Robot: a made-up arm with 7 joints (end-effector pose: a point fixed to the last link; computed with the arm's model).
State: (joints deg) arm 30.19 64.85 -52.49 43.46 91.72 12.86 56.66
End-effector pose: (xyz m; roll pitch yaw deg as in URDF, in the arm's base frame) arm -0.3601 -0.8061 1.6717 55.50 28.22 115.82
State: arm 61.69 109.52 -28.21 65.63 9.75 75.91 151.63
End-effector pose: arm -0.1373 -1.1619 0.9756 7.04 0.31 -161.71
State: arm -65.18 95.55 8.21 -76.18 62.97 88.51 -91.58
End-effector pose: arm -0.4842 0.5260 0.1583 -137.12 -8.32 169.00
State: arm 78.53 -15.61 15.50 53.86 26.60 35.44 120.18
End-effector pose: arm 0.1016 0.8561 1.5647 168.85 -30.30 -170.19
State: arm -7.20 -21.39 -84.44 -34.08 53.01 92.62 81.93
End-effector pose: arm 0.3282 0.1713 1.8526 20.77 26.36 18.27
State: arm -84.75 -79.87 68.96 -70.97 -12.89 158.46 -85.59
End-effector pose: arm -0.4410 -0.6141 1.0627 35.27 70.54 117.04
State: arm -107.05 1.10 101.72 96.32 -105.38 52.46 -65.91
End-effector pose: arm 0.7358 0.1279 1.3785 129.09 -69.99 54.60
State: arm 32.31 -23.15 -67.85 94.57 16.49 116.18 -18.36
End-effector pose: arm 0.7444 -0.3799 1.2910 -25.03 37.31 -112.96
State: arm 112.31 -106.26 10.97 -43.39 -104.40 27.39 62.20
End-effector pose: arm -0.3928 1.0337 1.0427 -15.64 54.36 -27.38
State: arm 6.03 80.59 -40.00 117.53 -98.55 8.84 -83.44
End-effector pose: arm -0.1858 -0.5377 1.4669 -92.46 -49.58 -140.50
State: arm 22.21 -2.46 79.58 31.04 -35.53 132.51 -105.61
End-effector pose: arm -0.0303 0.0686 1.9308 67.55 -4.07 -60.90
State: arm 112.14 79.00 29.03 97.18 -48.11 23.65 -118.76
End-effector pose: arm -0.1243 -0.5502 1.5675 53.15 -63.75 -105.71
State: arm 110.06 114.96 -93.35 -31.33 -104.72 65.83 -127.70
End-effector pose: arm 0.0798 -1.1770 0.5582 -149.00 -46.43 -99.28
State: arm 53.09 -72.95 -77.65 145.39 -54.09 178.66 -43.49
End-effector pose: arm 0.5796 -0.0671 0.6851 -100.95 -21.66 -33.07
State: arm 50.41 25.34 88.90 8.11 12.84 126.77 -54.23
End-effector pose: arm -0.2279 -0.4078 1.8412 66.39 -28.47 71.19
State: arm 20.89 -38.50 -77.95 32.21 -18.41 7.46 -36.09
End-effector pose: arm 0.9136 -0.2110 1.6605 -58.92 -21.62 -171.74
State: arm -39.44 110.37 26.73 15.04 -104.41 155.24 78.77
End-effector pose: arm -0.6083 0.7496 0.3886 157.86 -47.62 139.88
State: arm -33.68 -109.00 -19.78 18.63 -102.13 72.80 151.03
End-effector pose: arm 0.9958 -0.5461 0.1526 -113.00 65.29 146.20
